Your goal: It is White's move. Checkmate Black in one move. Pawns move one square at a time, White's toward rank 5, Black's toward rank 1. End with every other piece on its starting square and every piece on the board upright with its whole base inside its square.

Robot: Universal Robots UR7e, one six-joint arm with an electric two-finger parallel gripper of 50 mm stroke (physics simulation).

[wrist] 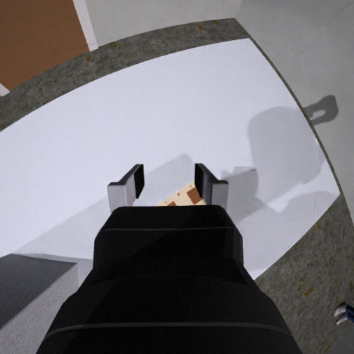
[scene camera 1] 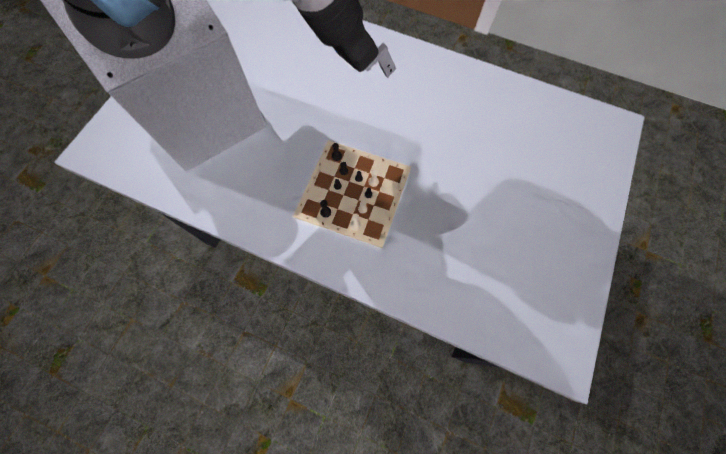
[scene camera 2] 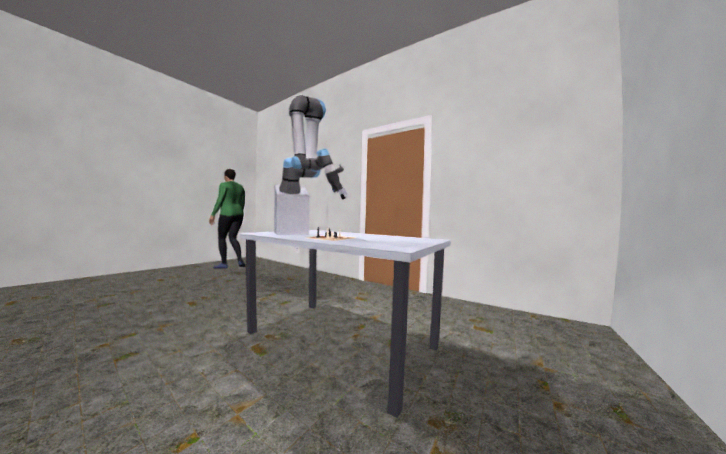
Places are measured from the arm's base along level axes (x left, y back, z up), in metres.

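Where they show: gripper, fingertip midpoint: (scene camera 1: 380, 63) (scene camera 2: 345, 198); arm's base at its link origin: (scene camera 2: 289, 190).
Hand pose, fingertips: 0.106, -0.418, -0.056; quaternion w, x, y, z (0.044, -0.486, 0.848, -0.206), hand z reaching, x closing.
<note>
Each offset is from my fingertips to the top centre of the thing, as dx, dy, dz. Level surfaces: height alone.
The 5-by-5 chessboard @(-0.141, +0.001, -0.253) (scene camera 1: 339, 226) (wrist: 168, 201) lies on the table, its near part hidden by the gripper body in the wrist view. Three white pieces show in scene camera 1: one @(-0.102, -0.035, -0.200) (scene camera 1: 373, 180) towards the far right, one @(-0.178, -0.035, -0.220) (scene camera 1: 363, 207) nearer, and one @(-0.221, -0.034, -0.190) (scene camera 1: 354, 222) by the near edge. Several black pieces stand among them: a tall one @(-0.068, +0.074, -0.200) (scene camera 1: 336, 152) at the far left corner, another tall one @(-0.215, +0.043, -0.190) (scene camera 1: 324, 209) at the near left, and smaller ones @(-0.100, +0.042, -0.220) (scene camera 1: 343, 168) @(-0.106, +0.001, -0.221) (scene camera 1: 358, 176) @(-0.143, +0.042, -0.221) (scene camera 1: 337, 184) @(-0.138, -0.035, -0.221) (scene camera 1: 368, 192). My gripper (wrist: 169, 173) (scene camera 2: 343, 195) is open and empty, high above the table beyond the board.
The white table @(dz -0.259) (scene camera 1: 508, 123) (scene camera 2: 374, 243) (wrist: 150, 110) carries the board. The grey robot pedestal (scene camera 1: 187, 107) (scene camera 2: 291, 214) (wrist: 40, 285) stands left of the board. Arm shadows fall across the board and table. A person in green (scene camera 2: 230, 200) stands behind the table, away from it.
</note>
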